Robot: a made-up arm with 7 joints.
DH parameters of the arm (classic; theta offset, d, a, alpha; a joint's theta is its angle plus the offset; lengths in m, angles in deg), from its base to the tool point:
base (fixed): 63.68 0 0.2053 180
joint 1: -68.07 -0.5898 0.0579 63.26
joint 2: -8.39 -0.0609 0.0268 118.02
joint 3: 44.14 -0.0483 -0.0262 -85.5
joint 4: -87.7 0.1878 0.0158 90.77
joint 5: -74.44 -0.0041 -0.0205 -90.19
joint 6: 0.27 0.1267 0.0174 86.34
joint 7: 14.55 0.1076 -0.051 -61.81
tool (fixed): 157.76 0.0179 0 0
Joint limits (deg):
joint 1: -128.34..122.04
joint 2: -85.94..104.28
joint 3: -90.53..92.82
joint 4: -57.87..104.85
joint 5: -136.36..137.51
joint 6: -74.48..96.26
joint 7: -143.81..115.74
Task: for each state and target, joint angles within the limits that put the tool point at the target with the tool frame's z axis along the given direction. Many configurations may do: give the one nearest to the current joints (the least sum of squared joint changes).
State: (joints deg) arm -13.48 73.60 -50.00 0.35 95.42 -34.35 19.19
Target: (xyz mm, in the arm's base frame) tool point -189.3 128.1 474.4 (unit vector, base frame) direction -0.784 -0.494 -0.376
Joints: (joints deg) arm 9.55 78.26 -60.97 6.18 83.49 -29.25 1.75
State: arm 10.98 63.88 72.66 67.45 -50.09 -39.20 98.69
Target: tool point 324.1 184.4 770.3 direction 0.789 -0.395 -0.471
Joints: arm -4.60 26.61 74.44 46.78 -15.27 -74.48 112.23
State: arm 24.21 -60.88 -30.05 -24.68 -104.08 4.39 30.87
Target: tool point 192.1 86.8 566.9 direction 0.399 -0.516 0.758
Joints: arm 54.40 -53.19 -8.57 -9.67 -95.35 -33.62 39.44
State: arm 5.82 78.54 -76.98 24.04 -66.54 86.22 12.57
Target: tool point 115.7 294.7 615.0 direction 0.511 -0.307 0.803
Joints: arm 34.27 56.33 -90.53 29.64 -53.96 86.74 -0.37
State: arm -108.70 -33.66 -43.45 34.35 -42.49 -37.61 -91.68
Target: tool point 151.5 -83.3 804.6 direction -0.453 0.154 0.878
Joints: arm -117.06 -15.29 -65.39 71.01 -26.50 -41.97 -57.17
